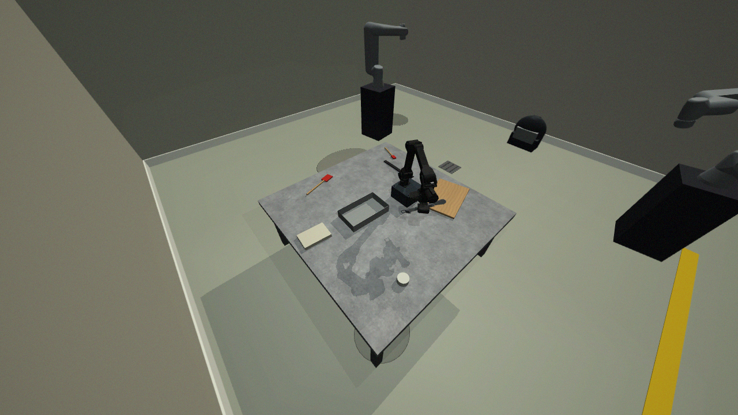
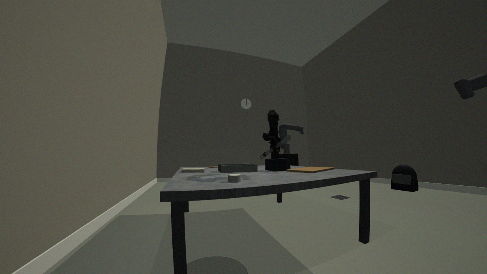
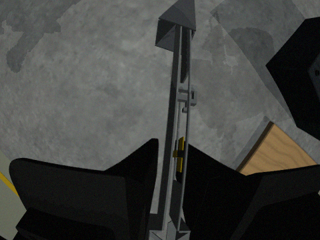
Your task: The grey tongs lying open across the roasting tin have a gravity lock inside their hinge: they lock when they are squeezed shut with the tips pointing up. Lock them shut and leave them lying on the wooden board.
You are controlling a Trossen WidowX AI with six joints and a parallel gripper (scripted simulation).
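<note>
My gripper tip is 38 cm past the wooden board, 1 cm to the right of it and 15 cm above it. From my gripper tip the other things lie so: roasting tin (13 cm ahead, 35 cm to the right, 13 cm below); white puck (37 cm ahead, 14 cm to the left, 14 cm below); yellow piece (1 cm to the right, 2 cm above).
</note>
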